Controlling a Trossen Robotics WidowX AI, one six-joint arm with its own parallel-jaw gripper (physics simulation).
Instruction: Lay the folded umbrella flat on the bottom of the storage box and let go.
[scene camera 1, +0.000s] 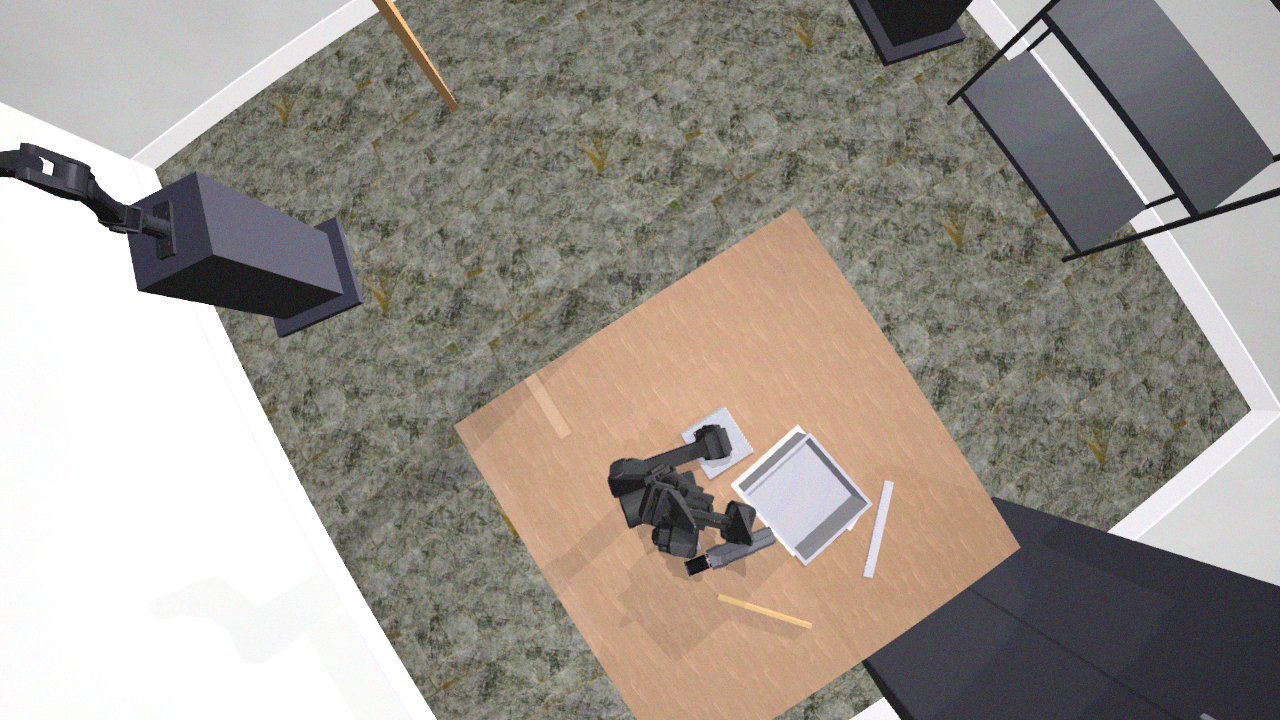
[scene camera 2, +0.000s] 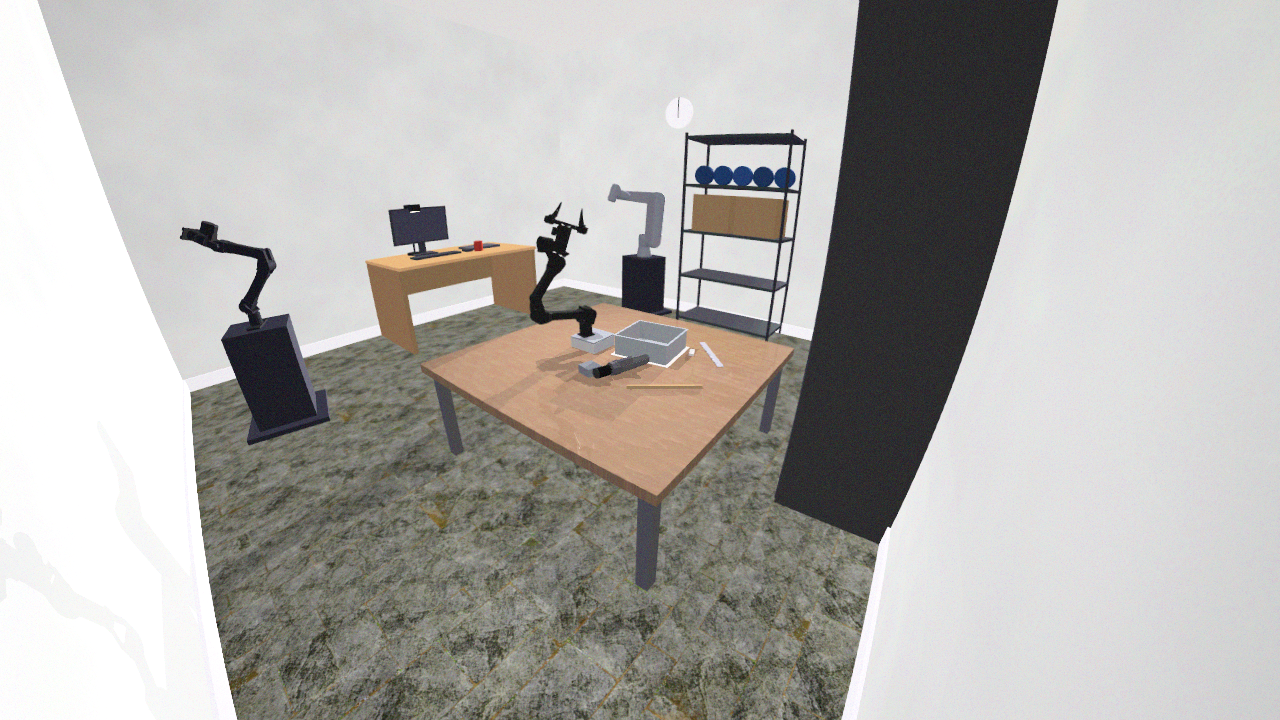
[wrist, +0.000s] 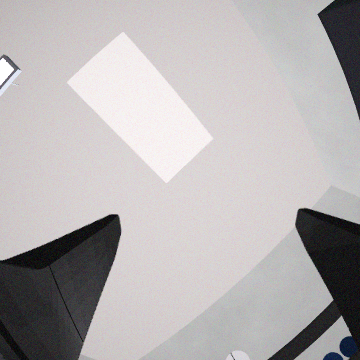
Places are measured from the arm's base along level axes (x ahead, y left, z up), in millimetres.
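Pixels of known places: gripper, between the fingertips: (scene camera 1: 723, 536) (scene camera 2: 571, 205) (wrist: 209, 221); arm's base, origin of its link: (scene camera 1: 707, 438) (scene camera 2: 586, 334).
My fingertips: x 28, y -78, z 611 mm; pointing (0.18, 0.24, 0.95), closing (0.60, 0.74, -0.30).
For each thing: its top centre in the pictures, then the offset to it from my fingertips.
- folded umbrella, centre of its top: (scene camera 1: 732, 555) (scene camera 2: 622, 358) 314 mm ahead, 23 mm left, 609 mm down
- small grey block, centre of its top: (scene camera 2: 589, 364) 236 mm ahead, 89 mm right, 632 mm down
- storage box, centre of its top: (scene camera 1: 808, 499) (scene camera 2: 652, 331) 226 mm ahead, 278 mm left, 571 mm down
- thin yellow stick, centre of its top: (scene camera 1: 765, 612) (scene camera 2: 664, 385) 533 mm ahead, 56 mm left, 656 mm down
- white strip, centre of its top: (scene camera 1: 878, 529) (scene camera 2: 710, 353) 433 mm ahead, 476 mm left, 665 mm down
- small white piece, centre of its top: (scene camera 2: 691, 351) 373 mm ahead, 405 mm left, 656 mm down
The folded umbrella (scene camera 1: 741, 548) (scene camera 2: 630, 364) is dark grey with a black handle end. It lies on the wooden table beside the storage box, outside it. A small grey block (scene camera 2: 587, 368) shows by its handle end. The storage box (scene camera 1: 832, 530) (scene camera 2: 637, 347) is light grey, open at the top and stands on a white sheet. No object shows inside it in scene camera 1. My gripper (scene camera 2: 570, 210) (wrist: 209, 221) is open and empty, raised high above the table with its fingers pointing up, well away from the umbrella and box. The wrist view shows the ceiling between the fingers.
A thin yellow stick (scene camera 1: 765, 611) (scene camera 2: 664, 386) lies near the umbrella. A white strip (scene camera 1: 878, 528) (scene camera 2: 711, 354) lies beyond the box, and a small white piece (scene camera 2: 691, 351) is beside it. A pale flat strip (scene camera 1: 547, 405) lies near one table edge. A tall dark panel (scene camera 2: 921, 250) stands beside the table.
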